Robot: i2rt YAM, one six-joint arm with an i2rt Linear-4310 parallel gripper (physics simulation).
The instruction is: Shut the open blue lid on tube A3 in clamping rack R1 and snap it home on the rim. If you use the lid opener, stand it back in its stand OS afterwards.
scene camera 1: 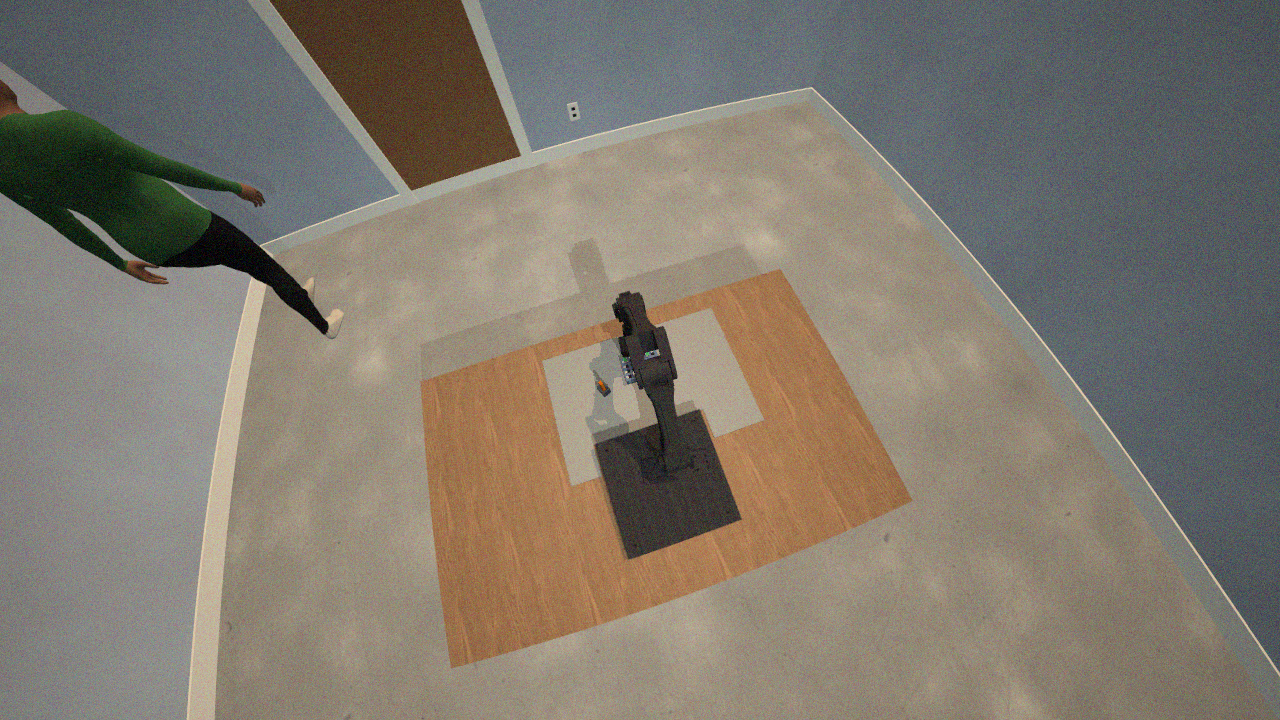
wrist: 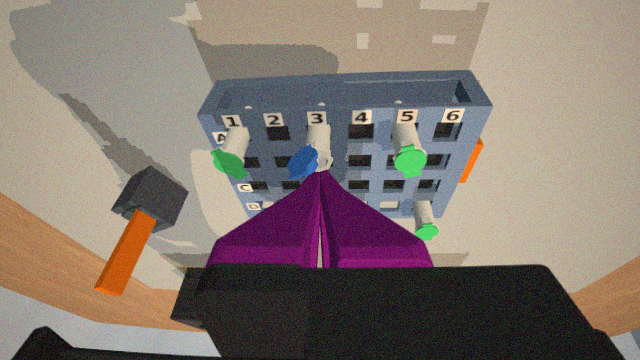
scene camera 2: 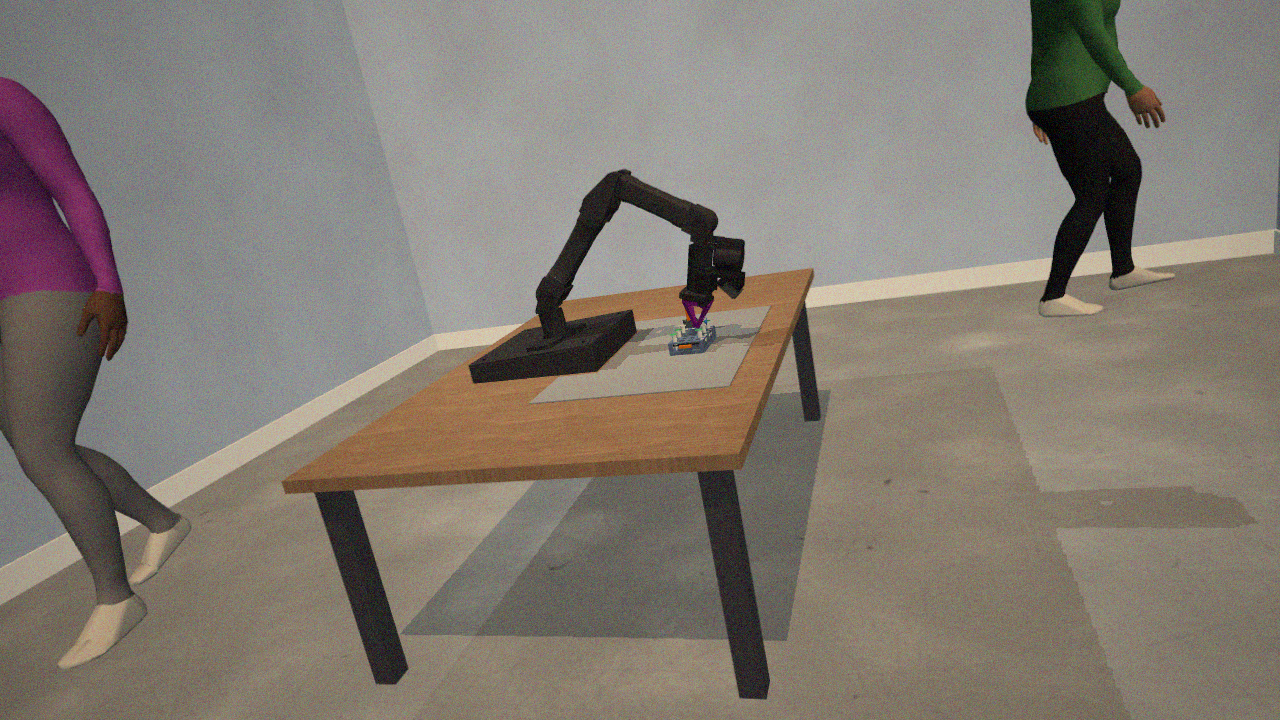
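Where they show: gripper, fingertip midpoint: point(wrist: 320, 180) point(scene camera 2: 696, 327); arm's base, origin of the base link: point(scene camera 1: 676, 466) point(scene camera 2: 557, 338).
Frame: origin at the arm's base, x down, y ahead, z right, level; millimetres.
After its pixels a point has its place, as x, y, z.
Observation:
The blue clamping rack R1 point(wrist: 340, 95) @[49, 386, -53] point(scene camera 2: 687, 346) @[36, 366, 21] shows whole-width in the wrist view. Tube A3 point(wrist: 318, 138) @[18, 384, -63] stands in it. Its blue lid point(wrist: 302, 162) @[-1, 388, -68] is open and tilted up at the left of the tube's rim. My gripper point(wrist: 320, 180) @[13, 361, -61] point(scene camera 2: 698, 325) @[13, 361, -61] is shut and empty. In the wrist view its tips appear at the near side of the tube's mouth; whether they touch it I cannot tell. The lid opener point(wrist: 126, 252) @[-3, 294, -184] point(scene camera 1: 602, 383) @[-28, 288, -182], with an orange handle, stands in its dark stand OS point(wrist: 151, 198) @[34, 304, -179] to the left of the rack.
Tubes with green lids stand at A1 point(wrist: 236, 145) @[16, 378, -98], A5 point(wrist: 406, 135) @[19, 388, -26] and the near right corner point(wrist: 423, 212) @[19, 333, 0]. An orange part point(wrist: 471, 161) @[33, 362, 19] sits on the rack's right side. A grey mat point(scene camera 2: 644, 383) @[57, 338, 211] lies on the wooden table point(scene camera 2: 537, 438) @[60, 241, 497]. Two people stand beyond the table.

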